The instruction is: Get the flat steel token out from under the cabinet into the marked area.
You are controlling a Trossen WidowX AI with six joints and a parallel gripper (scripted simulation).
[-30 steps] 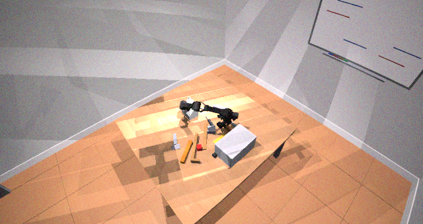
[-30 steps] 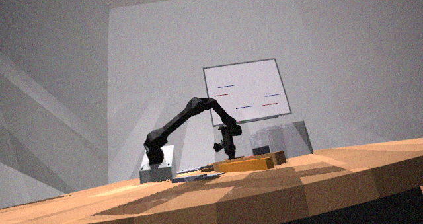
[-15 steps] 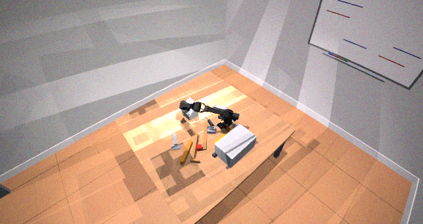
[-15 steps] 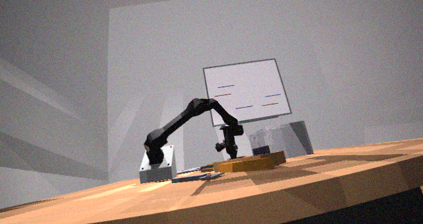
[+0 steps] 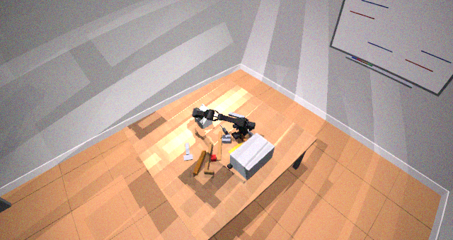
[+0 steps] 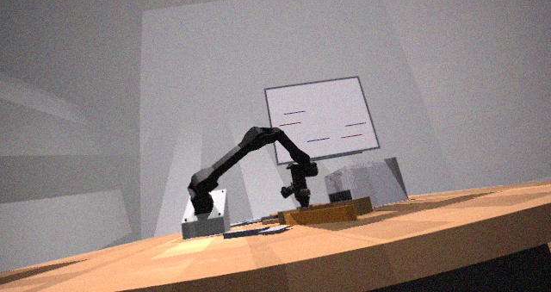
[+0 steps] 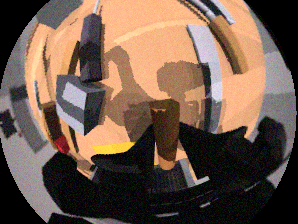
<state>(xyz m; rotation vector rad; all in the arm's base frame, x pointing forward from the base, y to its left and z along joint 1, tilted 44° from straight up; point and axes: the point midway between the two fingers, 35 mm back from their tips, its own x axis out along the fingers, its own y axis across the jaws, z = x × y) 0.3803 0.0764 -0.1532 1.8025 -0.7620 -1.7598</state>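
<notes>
Right now the grey block is 70 mm behind my gripper tip, 120 mm to the right of it and 10 mm above it. Also, from my gripper tip: thin wooden stick 60 mm behind, 200 mm to the right; red block 20 mm ahead, 320 mm to the right, 10 mm above; grey bar 240 mm behind, 140 mm to the left.
</notes>
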